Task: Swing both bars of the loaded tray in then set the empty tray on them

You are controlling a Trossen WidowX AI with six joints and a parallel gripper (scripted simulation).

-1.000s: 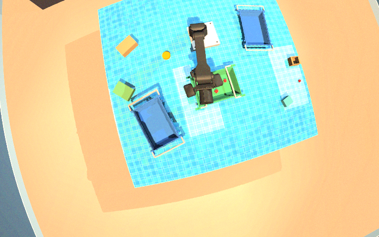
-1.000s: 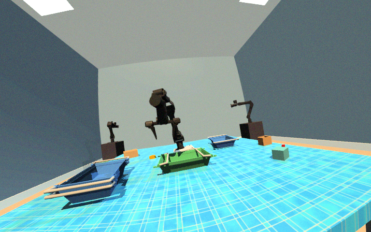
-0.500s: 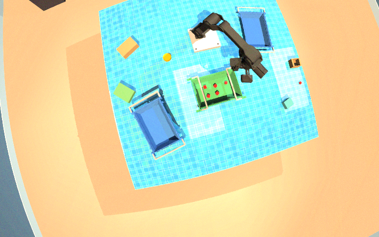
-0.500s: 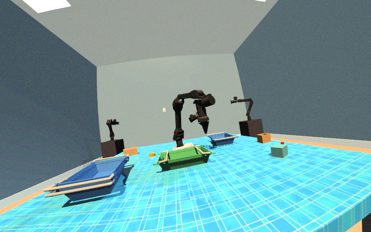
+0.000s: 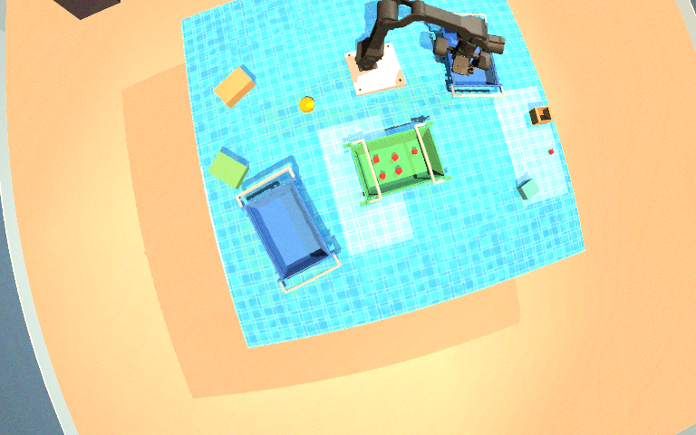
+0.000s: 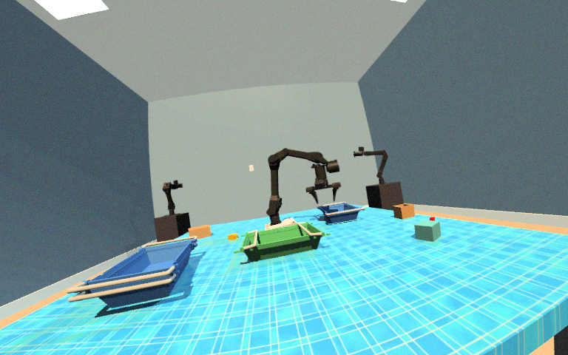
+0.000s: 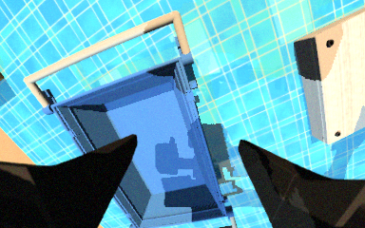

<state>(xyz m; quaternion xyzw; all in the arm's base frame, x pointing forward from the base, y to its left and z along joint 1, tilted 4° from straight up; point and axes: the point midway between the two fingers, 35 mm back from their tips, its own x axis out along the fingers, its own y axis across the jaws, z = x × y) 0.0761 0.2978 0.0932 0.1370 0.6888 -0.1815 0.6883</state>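
Right now the blue tray is 8 cm to the left of my gripper tip, 6 cm below it and 5 cm behind it. The rest, counted from my gripper tip: yellow disc: 52 cm to the right, 10 cm below, 4 cm ahead; teal cube: 46 cm ahead, 18 cm to the left, 8 cm below; brown box: 31 cm to the left, 20 cm ahead, 9 cm below.
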